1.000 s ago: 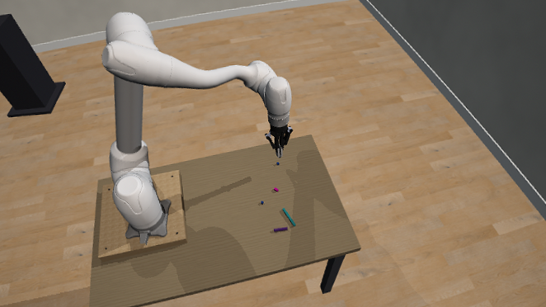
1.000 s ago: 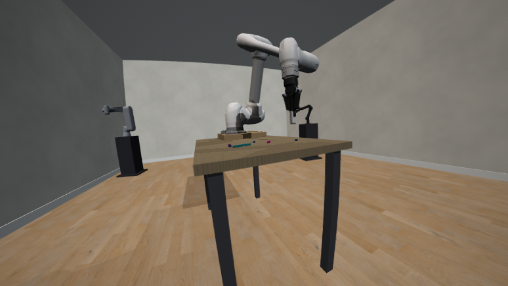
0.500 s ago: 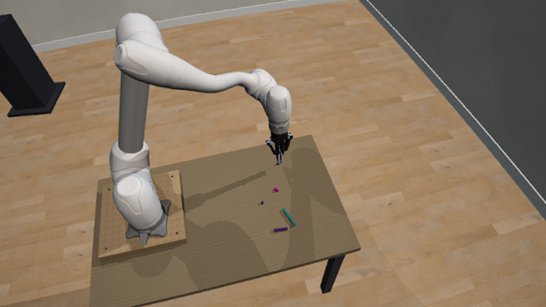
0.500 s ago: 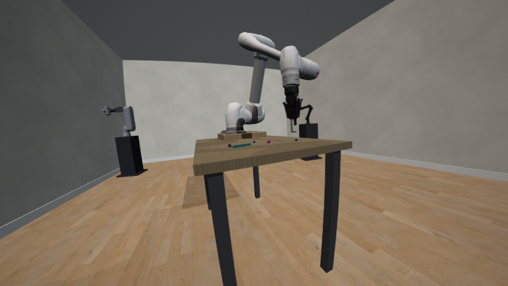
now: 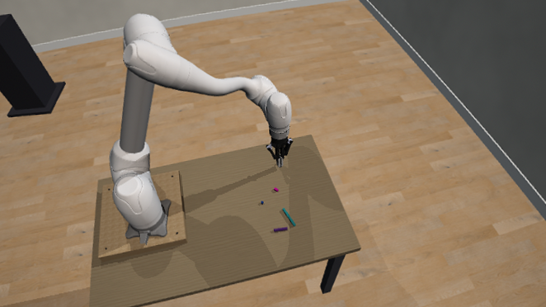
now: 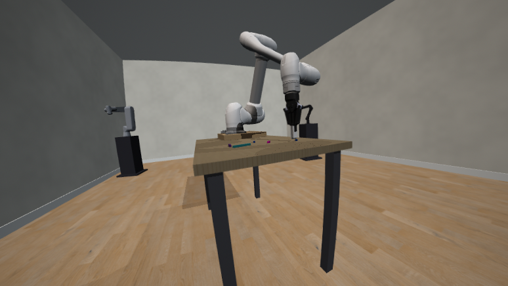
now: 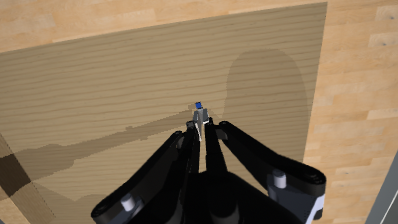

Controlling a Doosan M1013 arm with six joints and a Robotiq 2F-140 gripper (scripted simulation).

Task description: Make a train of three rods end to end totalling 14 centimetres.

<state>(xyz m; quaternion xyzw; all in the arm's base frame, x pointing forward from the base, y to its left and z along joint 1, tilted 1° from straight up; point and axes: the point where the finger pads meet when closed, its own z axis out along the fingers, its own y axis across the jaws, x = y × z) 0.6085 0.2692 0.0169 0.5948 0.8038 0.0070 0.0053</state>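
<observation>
My hand is 3 cm above the grey rod. Round my hand: purple rod 34 cm to the right, 5 cm below, 3 cm behind; turquoise rod 29 cm to the right, 5 cm below, 2 cm ahead; magenta rod 14 cm to the right, 5 cm below, 3 cm behind.
</observation>
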